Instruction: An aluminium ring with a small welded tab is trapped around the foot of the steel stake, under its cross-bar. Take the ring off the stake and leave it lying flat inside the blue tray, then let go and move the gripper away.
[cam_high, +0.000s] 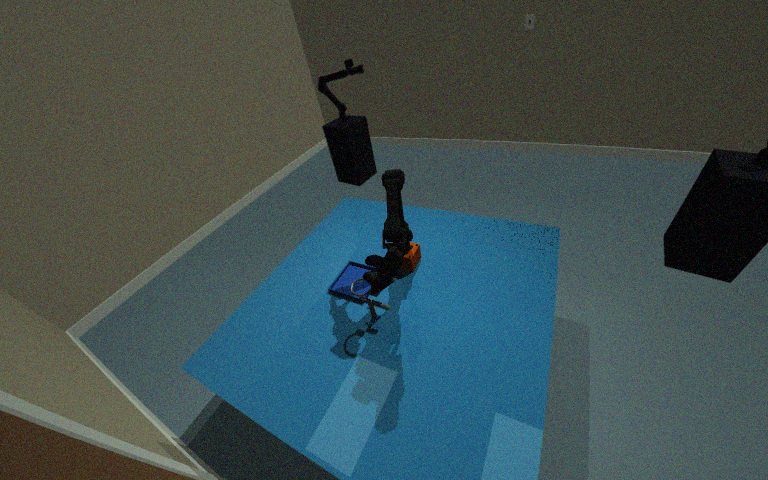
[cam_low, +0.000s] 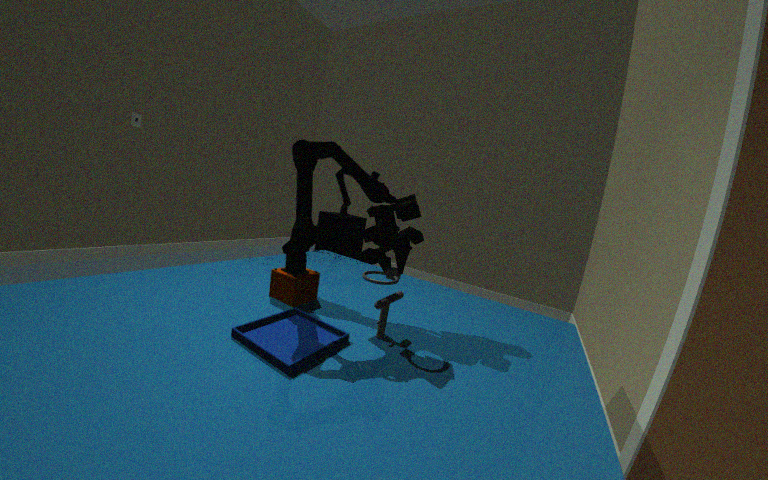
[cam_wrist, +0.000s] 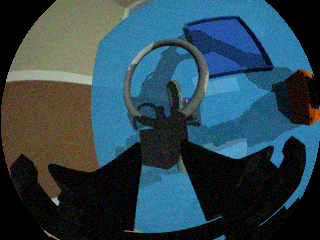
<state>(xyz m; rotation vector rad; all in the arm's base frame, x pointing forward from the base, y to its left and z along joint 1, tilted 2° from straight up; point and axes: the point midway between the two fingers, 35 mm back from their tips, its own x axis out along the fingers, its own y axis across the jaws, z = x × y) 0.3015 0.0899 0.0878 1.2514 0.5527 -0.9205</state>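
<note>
My gripper tip is 50 mm to the left of the aluminium ring and 10 mm below it. Round my gripper tip: blue tray (110 mm behind, 220 mm to the right, 150 mm below).
</note>
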